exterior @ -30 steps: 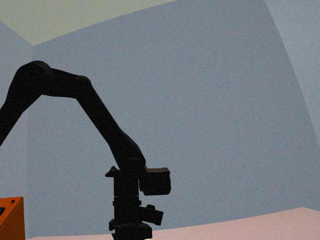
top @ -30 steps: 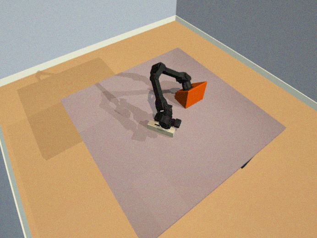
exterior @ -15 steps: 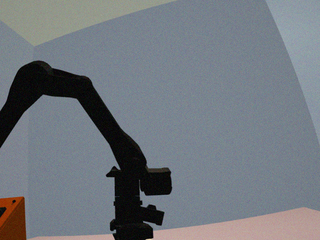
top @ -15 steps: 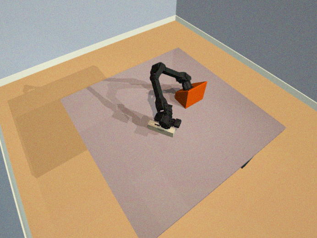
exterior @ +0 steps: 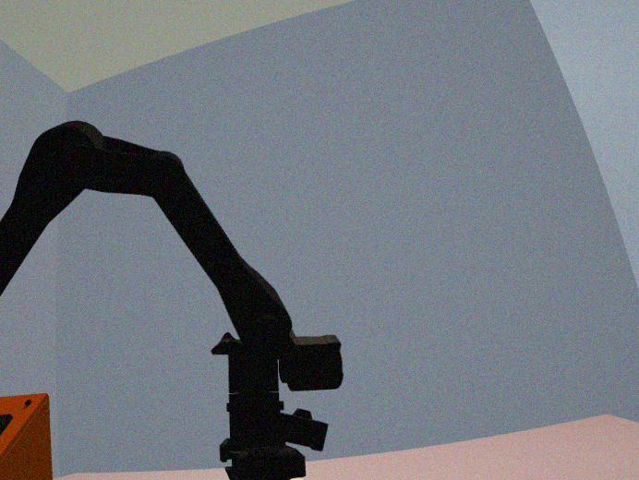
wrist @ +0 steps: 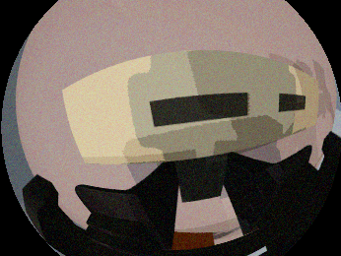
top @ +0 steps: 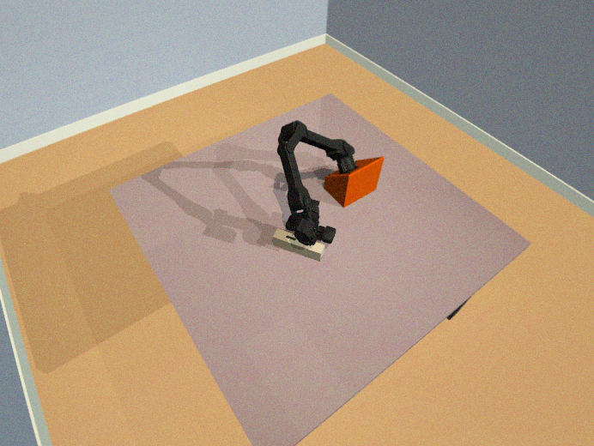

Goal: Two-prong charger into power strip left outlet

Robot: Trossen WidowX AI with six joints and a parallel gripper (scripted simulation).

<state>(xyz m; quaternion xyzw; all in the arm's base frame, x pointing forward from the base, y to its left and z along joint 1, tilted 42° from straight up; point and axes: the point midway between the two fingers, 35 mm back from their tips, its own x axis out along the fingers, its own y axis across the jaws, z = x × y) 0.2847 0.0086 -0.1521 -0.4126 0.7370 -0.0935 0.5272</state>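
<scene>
Now: gripper tip 2 cm short of the black two-prong charger, 1 cm to the right of it and 1 cm below it.
</scene>
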